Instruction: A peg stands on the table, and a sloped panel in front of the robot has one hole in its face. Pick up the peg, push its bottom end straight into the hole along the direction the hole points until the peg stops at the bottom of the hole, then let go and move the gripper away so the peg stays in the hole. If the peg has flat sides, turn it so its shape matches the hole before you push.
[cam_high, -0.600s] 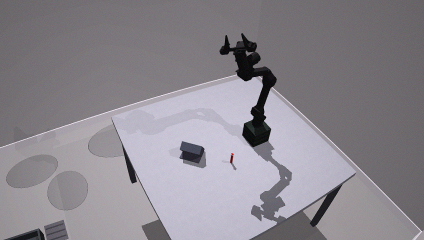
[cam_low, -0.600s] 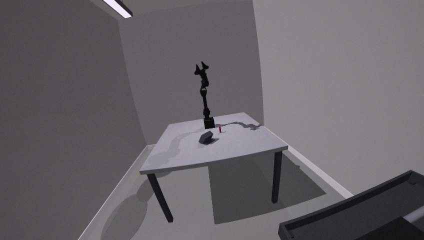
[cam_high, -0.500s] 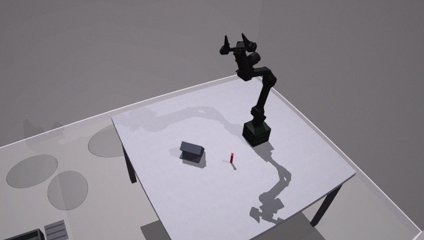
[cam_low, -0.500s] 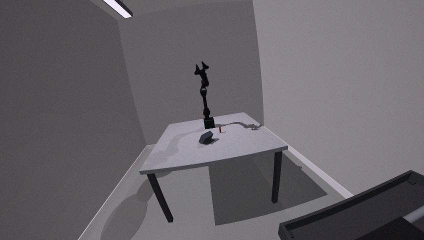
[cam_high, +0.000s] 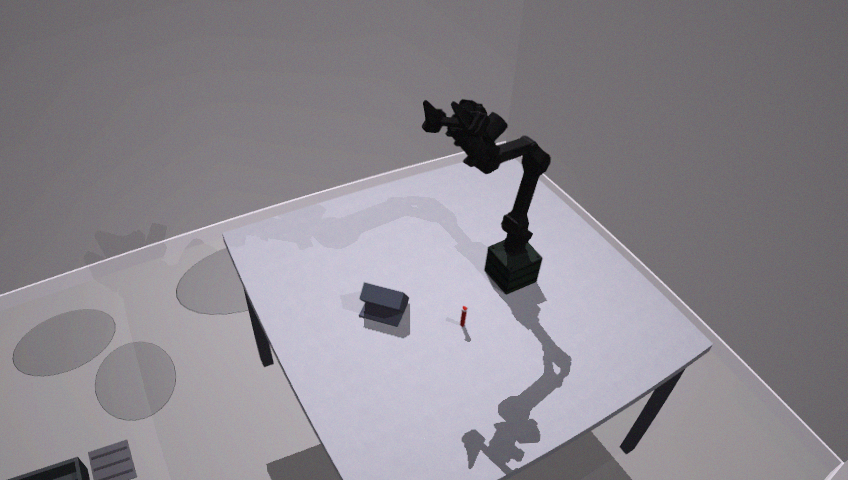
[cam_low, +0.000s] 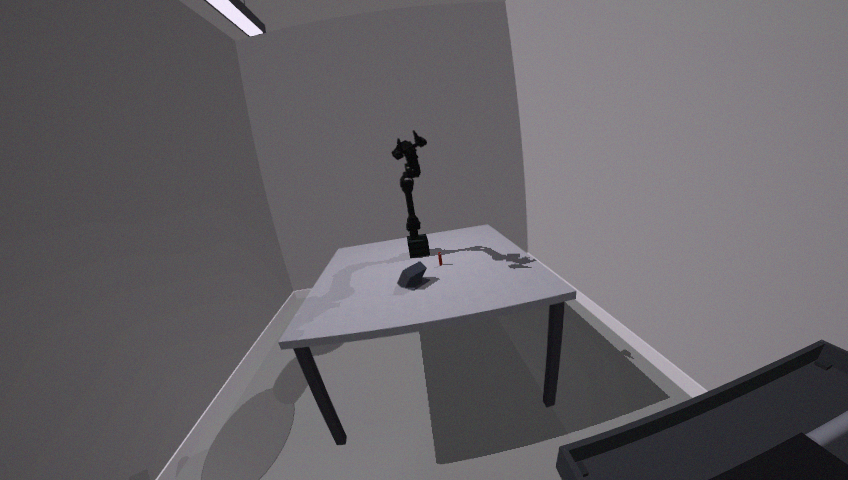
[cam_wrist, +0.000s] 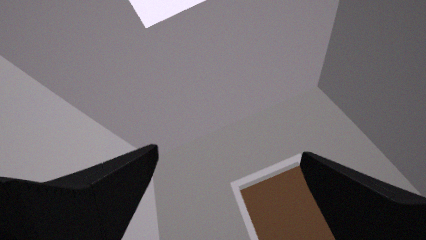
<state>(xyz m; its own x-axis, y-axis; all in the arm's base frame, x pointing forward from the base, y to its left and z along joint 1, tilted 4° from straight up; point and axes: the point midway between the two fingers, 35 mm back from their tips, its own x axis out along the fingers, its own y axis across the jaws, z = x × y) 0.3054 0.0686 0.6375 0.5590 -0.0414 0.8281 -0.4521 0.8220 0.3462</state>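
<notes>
Now: gripper tip 110 mm past the peg, 80 mm to the right of it and 700 mm above it. The rest, counted from my gripper tip: panel: 100 mm ahead, 70 mm to the right, 710 mm below.
</notes>
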